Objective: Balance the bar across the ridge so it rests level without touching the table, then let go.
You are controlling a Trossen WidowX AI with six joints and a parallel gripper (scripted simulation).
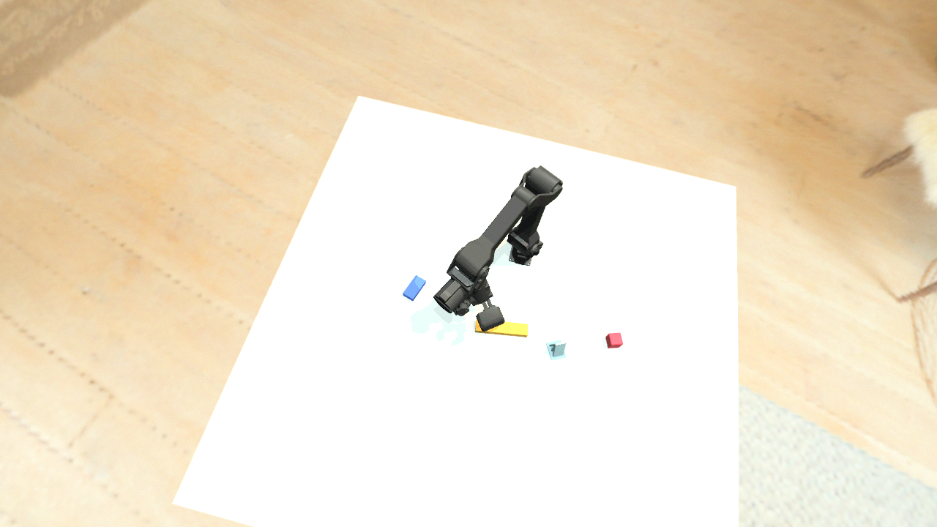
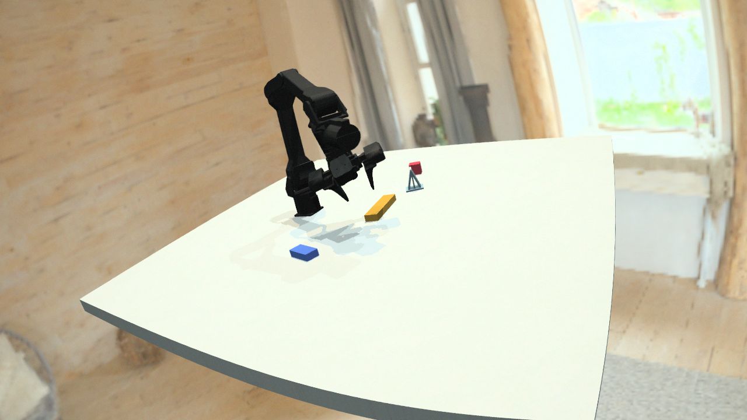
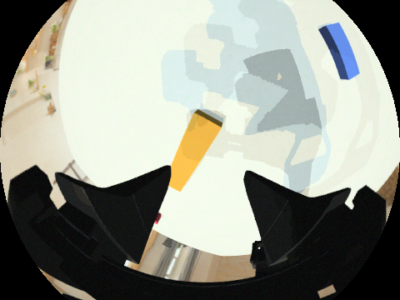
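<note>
The yellow bar lies 50 mm to the left of my gripper tip, 50 mm below it and 20 mm ahead of it. Round my gripper tip: red cube: 360 mm to the left, 40 mm below, 30 mm behind; blue flat block: 210 mm to the right, 50 mm below, 40 mm behind.
</note>
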